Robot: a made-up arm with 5 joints.
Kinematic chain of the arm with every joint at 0, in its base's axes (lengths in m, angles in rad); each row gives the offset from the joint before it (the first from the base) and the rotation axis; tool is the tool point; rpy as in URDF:
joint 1: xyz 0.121 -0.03 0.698 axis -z
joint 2: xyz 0 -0.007 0.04 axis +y
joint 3: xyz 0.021 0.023 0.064 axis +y
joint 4: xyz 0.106 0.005 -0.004 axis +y
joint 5: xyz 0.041 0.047 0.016 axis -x
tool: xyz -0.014 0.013 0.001 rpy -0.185 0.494 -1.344
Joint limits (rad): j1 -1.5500..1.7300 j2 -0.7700..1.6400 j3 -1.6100..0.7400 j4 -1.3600..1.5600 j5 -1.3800..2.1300
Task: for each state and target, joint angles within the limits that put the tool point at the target. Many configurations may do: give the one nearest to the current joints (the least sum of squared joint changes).
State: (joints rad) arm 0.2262 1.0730 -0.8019 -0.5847 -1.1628
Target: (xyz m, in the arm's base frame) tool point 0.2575 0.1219 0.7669
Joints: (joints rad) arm -0.4720 1.0236 -0.8782 -0.3501 -1.0810
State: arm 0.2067 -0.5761 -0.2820 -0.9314 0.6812
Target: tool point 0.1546 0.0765 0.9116
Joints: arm -0.4757 -0.1858 -0.6817 -0.4279 0.6006
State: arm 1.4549 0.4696 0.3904 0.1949 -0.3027
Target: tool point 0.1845 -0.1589 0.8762
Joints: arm 1.7014 -0.2536 -0.1820 0.0698 -0.3713
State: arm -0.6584 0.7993 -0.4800 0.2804 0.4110
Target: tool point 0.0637 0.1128 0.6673
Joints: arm -1.4085 0.6220 0.2854 0.4660 0.5476
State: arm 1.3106 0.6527 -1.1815 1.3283 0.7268
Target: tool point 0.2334 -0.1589 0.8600
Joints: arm 1.3346 0.4951 -1.3286 1.1658 0.6269
